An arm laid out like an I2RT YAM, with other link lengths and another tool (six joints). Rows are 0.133 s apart.
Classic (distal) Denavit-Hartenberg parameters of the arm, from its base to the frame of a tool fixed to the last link. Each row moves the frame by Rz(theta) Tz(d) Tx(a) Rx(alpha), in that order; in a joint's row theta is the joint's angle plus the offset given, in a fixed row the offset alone. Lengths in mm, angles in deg.
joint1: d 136.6, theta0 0, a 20.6, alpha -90
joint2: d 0, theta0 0, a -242.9, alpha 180
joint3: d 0, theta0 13.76, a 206.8, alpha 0
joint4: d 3.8, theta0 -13.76, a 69.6, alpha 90
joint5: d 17.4, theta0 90, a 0, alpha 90
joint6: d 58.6, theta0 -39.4, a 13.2, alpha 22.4
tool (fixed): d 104.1, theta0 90, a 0, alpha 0
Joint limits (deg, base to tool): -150..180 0..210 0..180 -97..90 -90..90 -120..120
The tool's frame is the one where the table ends.
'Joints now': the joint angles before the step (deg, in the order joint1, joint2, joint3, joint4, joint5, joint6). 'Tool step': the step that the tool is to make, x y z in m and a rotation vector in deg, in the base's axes. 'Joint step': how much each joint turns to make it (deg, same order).
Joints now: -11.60 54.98 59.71 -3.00 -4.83 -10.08
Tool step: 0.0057 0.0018 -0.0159 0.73 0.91 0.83
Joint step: 0.41 0.39 -3.43 2.83 -0.41 0.55
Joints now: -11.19 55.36 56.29 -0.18 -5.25 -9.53
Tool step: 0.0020 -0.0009 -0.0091 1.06 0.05 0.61
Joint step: -0.53 0.08 -2.51 2.43 -1.13 1.05
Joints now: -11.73 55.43 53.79 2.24 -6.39 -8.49
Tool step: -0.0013 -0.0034 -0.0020 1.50 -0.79 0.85
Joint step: -1.74 -0.19 -1.51 2.00 -2.56 1.69
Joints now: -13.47 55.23 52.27 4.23 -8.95 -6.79
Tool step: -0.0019 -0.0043 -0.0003 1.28 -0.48 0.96
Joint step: -2.27 -0.06 -0.66 1.01 -3.19 1.47
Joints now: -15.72 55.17 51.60 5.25 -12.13 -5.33
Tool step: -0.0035 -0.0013 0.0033 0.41 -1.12 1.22
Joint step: -1.77 -0.38 -0.46 1.23 -2.96 0.85
